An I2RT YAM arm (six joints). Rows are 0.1 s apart.
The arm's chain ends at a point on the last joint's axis. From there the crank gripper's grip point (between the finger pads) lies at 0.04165 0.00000 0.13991 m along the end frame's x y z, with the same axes.
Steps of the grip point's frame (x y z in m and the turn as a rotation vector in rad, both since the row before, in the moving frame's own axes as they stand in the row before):
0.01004, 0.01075, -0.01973, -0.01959, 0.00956, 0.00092
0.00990, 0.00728, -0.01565, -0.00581, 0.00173, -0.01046
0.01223, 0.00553, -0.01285, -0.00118, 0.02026, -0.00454
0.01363, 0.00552, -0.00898, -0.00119, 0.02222, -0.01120
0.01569, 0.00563, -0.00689, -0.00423, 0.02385, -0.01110
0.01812, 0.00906, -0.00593, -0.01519, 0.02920, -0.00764
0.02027, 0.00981, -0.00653, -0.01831, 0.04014, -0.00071
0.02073, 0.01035, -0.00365, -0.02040, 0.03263, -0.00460
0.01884, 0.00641, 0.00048, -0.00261, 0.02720, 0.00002
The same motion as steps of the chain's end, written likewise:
0.00871, 0.00797, -0.01930, -0.01959, 0.00956, 0.00092
0.00966, 0.00690, -0.01558, -0.00581, 0.00173, -0.01046
0.00940, 0.00556, -0.01198, -0.00118, 0.02026, -0.00454
0.01053, 0.00584, -0.00802, -0.00119, 0.02222, -0.01120
0.01236, 0.00552, -0.00586, -0.00423, 0.02385, -0.01110
0.01405, 0.00728, -0.00464, -0.01519, 0.02920, -0.00764
0.01469, 0.00730, -0.00472, -0.01831, 0.04014, -0.00071
0.01618, 0.00771, -0.00219, -0.02040, 0.03263, -0.00460
0.01505, 0.00605, 0.00166, -0.00261, 0.02720, 0.00002

